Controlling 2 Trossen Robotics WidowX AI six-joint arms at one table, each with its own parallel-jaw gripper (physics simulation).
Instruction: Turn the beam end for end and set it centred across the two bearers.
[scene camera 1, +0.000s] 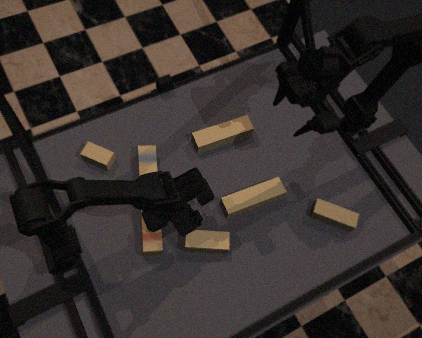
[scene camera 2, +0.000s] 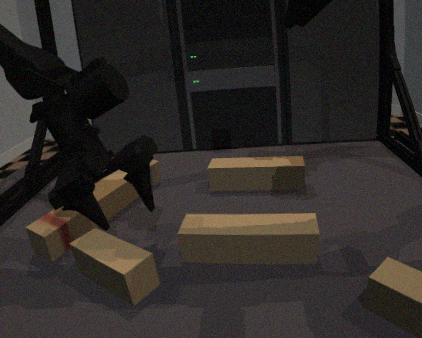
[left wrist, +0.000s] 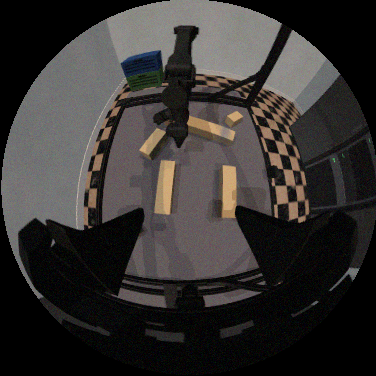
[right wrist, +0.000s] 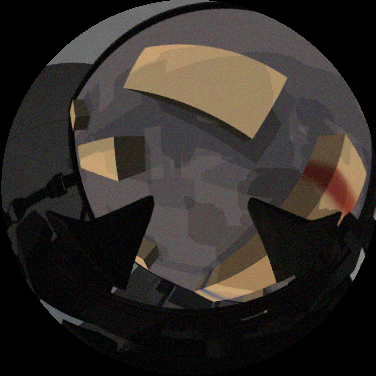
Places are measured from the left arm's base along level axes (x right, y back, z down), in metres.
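Pixels of known places: left gripper, fingertip midpoint: (scene camera 1: 284, 120) (scene camera 2: 292, 26) (left wrist: 189, 211); right gripper, fingertip midpoint: (scene camera 2: 129, 220) (left wrist: 179, 140) (right wrist: 202, 201); left arm's base at its link origin: (scene camera 1: 350, 125) (left wrist: 189, 289) (right wrist: 75, 177); right arm's base at its link origin: (scene camera 1: 64, 259).
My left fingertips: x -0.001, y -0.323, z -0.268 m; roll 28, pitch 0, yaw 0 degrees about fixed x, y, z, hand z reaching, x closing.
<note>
For each thing: its top centre in the pictures, then the offset to it from my left fingertips.
- beam at its top centre: (right wrist: 261, 279) (scene camera 2: 99, 188) (scene camera 1: 148, 195) (left wrist: 198, 122) dx +0.053, dy -0.334, dz +0.236 m
- farther bearer at its top centre: (scene camera 2: 256, 161) (right wrist: 119, 245) (scene camera 1: 223, 130) (left wrist: 229, 190) dx +0.143, dy -0.055, dz +0.240 m
- nearer bearer at its top centre: (scene camera 2: 248, 223) (right wrist: 89, 157) (scene camera 1: 254, 194) (left wrist: 164, 185) dx -0.072, dy -0.074, dz +0.240 m
- plain block at its top centre: (right wrist: 182, 67) (scene camera 2: 107, 248) (scene camera 1: 207, 239) (left wrist: 152, 140) dx -0.125, dy -0.249, dz +0.237 m
- small block at its top centre: (scene camera 1: 97, 153) (right wrist: 256, 306) (left wrist: 235, 115) dx +0.232, dy -0.408, dz +0.243 m
The beam (scene camera 1: 152, 245) (scene camera 2: 120, 196) (left wrist: 212, 129) (right wrist: 350, 159) lies flat at picture left, with a red band at its near end and a blue band at its far end in scene camera 1. The arm hides its middle. Two parallel bearers lie apart mid-table: the farther bearer (scene camera 1: 220, 135) (scene camera 2: 240, 178) (left wrist: 229, 192) (right wrist: 146, 250) and the nearer bearer (scene camera 1: 254, 196) (scene camera 2: 250, 246) (left wrist: 165, 187) (right wrist: 97, 159). My right gripper (scene camera 1: 179, 210) (scene camera 2: 129, 218) (right wrist: 202, 201) is open and empty, above the table beside the beam. My left gripper (scene camera 1: 286, 118) (left wrist: 189, 211) is open and empty, high at picture right.
A plain block (scene camera 1: 207, 240) (scene camera 2: 115, 257) (left wrist: 153, 143) (right wrist: 205, 85) lies near the beam's red end. A small block (scene camera 1: 97, 155) (left wrist: 234, 118) lies beyond the blue end. Another block (scene camera 1: 335, 213) (scene camera 2: 400, 285) (right wrist: 80, 115) lies at right in scene camera 1. Dark rails edge the table.
</note>
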